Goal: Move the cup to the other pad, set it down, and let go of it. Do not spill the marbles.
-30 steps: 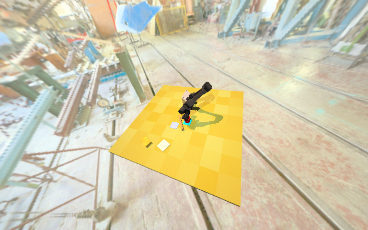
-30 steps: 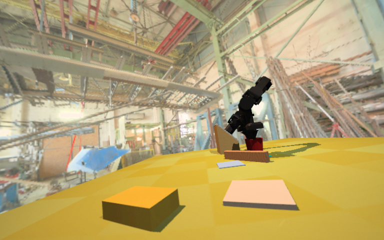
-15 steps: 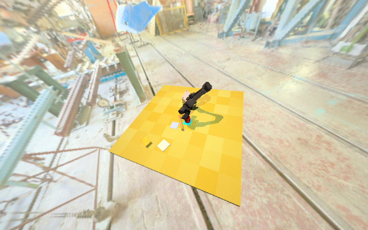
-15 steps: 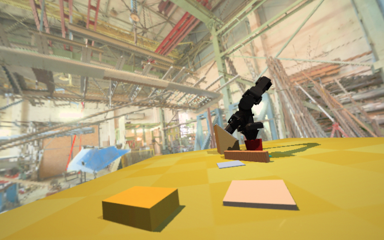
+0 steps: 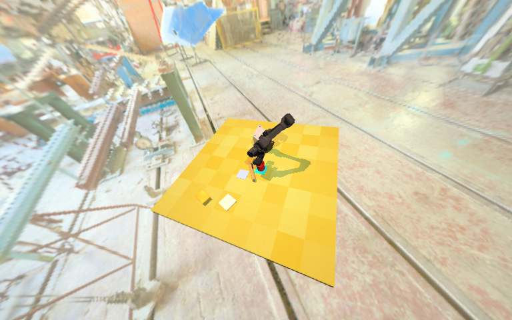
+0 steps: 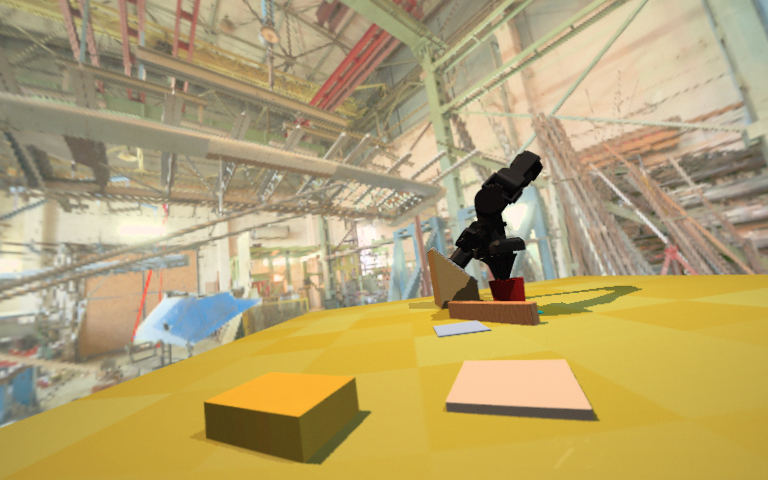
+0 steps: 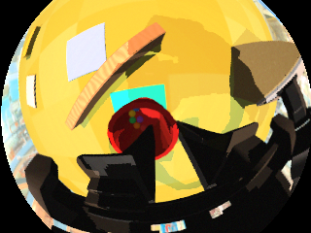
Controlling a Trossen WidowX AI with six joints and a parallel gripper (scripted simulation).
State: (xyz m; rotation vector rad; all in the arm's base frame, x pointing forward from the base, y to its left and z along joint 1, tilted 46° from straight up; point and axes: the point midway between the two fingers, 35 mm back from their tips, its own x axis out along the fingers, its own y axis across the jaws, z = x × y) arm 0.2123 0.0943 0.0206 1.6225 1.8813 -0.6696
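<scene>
The red cup is 30 mm ahead of my gripper tip and 20 mm below it. From my gripper tip the other things lie so: pale pad (130 mm ahead, 120 mm to the right, 70 mm below); wooden bar (80 mm ahead, 60 mm to the right, 50 mm below); cyan pad (70 mm below, 30 mm ahead).
</scene>
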